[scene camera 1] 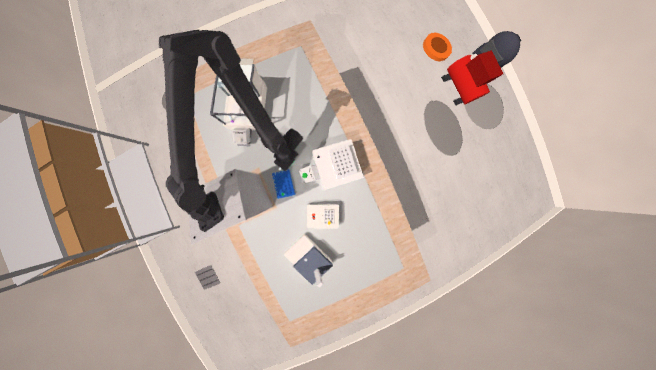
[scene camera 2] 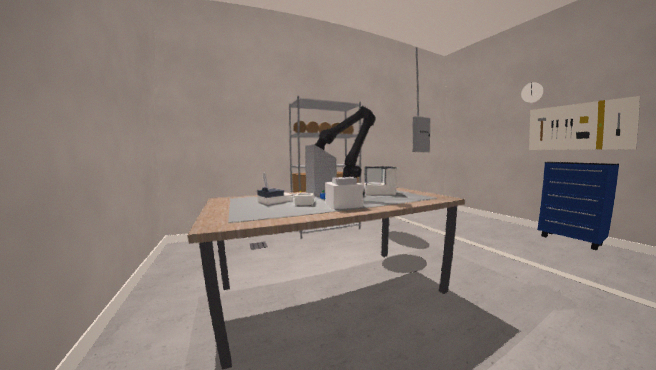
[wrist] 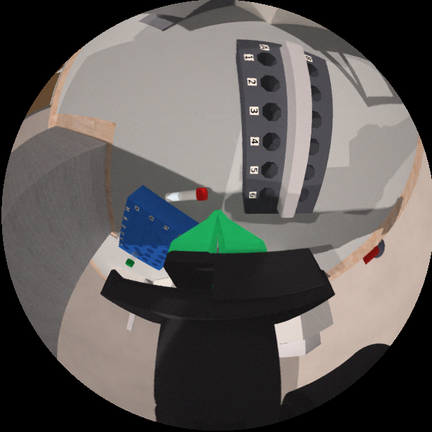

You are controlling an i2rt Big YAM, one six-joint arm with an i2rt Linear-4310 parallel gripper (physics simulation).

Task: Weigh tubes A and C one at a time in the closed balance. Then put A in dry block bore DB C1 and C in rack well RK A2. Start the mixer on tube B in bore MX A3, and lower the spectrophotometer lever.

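Frame: origin at the arm's base, x ahead, y left, z up, level; centimetres.
Where they show: gripper, fingertip midpoint: [scene camera 1: 288,162]; arm's base at its link origin: [scene camera 1: 209,211] [scene camera 2: 317,150].
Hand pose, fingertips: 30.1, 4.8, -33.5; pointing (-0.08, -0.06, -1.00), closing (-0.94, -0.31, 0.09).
Observation:
Things, the pixels of their top centre, and the offset from my fingertips, as dx, dy, dz. "spot": a spot on its surface instead.
- blue rack at its top centre: [scene camera 1: 283,184] -7.9, -7.8, +1.5
- green cap at its top centre: [scene camera 1: 282,194] -10.4, -11.9, +3.9
- spectrophotometer at a spot on its surface: [scene camera 1: 312,265] spot: -17.6, -48.1, +6.5
- white device at its top centre: [scene camera 1: 322,217] [scene camera 2: 304,192] -0.4, -31.6, +5.5
- yellow-capped tube at its top centre: [scene camera 1: 329,223] +0.5, -35.2, +7.2
- small green-dotted white box at a spot on its surface: [scene camera 1: 308,179] spot: +3.8, -13.0, +5.1
My gripper [scene camera 1: 280,168] [wrist: 217,214] is shut and empty, its green fingertips together. In the wrist view a red-capped clear tube [wrist: 186,195] lies on the mat just beyond the fingertips; its letter cannot be read. The blue rack [scene camera 1: 283,182] [wrist: 159,215] stands beside it, with a green cap [scene camera 1: 283,194] [wrist: 130,262] at its far edge. The framed glass balance [scene camera 1: 257,82] [scene camera 2: 381,190] stands behind the arm. The spectrophotometer [scene camera 1: 312,265] [scene camera 2: 272,200] has its pale lever [scene camera 1: 318,278] [scene camera 2: 265,180] raised. A white device [scene camera 1: 316,223] [scene camera 2: 303,201] holds a yellow-capped tube [scene camera 1: 329,223].
A dark block [wrist: 254,127] with two rows of holes, labelled A and B, stands near the fingers. A large white block [scene camera 1: 326,172] [scene camera 2: 344,196] with many holes and a small green-dotted white box [scene camera 1: 308,179] are nearby. A grey pedestal [scene camera 1: 255,195] [scene camera 2: 320,170] stands beside the rack.

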